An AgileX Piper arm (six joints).
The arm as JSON. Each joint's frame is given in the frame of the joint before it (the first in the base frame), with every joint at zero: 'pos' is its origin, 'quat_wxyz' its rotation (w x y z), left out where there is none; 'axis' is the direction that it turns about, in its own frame. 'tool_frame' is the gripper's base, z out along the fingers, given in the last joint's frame.
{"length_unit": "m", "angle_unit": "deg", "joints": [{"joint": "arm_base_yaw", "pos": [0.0, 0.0, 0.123], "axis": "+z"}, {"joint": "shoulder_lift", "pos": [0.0, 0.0, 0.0], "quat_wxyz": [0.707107, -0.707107, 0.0, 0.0], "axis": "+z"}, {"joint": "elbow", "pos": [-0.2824, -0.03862, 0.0], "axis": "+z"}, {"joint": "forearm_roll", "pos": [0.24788, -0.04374, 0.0], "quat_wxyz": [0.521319, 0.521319, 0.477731, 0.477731], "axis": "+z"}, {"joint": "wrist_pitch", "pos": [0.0, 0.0, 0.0], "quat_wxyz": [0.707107, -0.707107, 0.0, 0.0], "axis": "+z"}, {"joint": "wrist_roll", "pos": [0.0, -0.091, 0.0], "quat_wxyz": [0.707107, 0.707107, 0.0, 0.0], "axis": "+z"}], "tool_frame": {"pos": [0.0, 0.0, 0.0]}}
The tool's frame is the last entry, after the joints.
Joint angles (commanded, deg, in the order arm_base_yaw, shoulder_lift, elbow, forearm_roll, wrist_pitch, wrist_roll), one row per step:
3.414 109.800 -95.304 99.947 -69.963 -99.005
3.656 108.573 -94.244 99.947 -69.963 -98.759
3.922 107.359 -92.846 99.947 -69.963 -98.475
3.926 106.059 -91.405 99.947 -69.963 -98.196
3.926 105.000 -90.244 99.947 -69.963 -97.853
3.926 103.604 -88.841 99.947 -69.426 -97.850
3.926 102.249 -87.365 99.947 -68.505 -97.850
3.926 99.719 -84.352 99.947 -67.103 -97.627
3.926 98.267 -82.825 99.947 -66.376 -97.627
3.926 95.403 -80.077 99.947 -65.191 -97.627
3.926 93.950 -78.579 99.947 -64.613 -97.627
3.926 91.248 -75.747 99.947 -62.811 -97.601
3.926 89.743 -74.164 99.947 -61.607 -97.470
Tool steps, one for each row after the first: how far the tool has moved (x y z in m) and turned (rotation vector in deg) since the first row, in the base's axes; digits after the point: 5 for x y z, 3 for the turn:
-0.00507 0.00142 0.00358 0.101 -0.389 0.189
-0.01035 0.00294 0.00531 0.195 -0.462 0.393
-0.01632 0.00256 0.00730 0.289 -0.573 0.336
-0.02122 0.00222 0.00889 0.409 -0.781 0.262
-0.02687 0.00213 0.01138 0.509 -0.862 0.782
-0.03192 0.00230 0.01303 0.672 -0.886 1.675
-0.04218 0.00243 0.01449 0.999 -0.824 2.981
-0.04811 0.00247 0.01609 1.136 -0.863 3.685
-0.06011 0.00241 0.02008 1.367 -1.165 4.834
-0.06639 0.00236 0.02133 1.476 -1.210 5.394
-0.07721 0.00287 0.02285 1.832 -1.385 7.132
-0.08303 0.00335 0.02338 2.121 -1.610 8.267

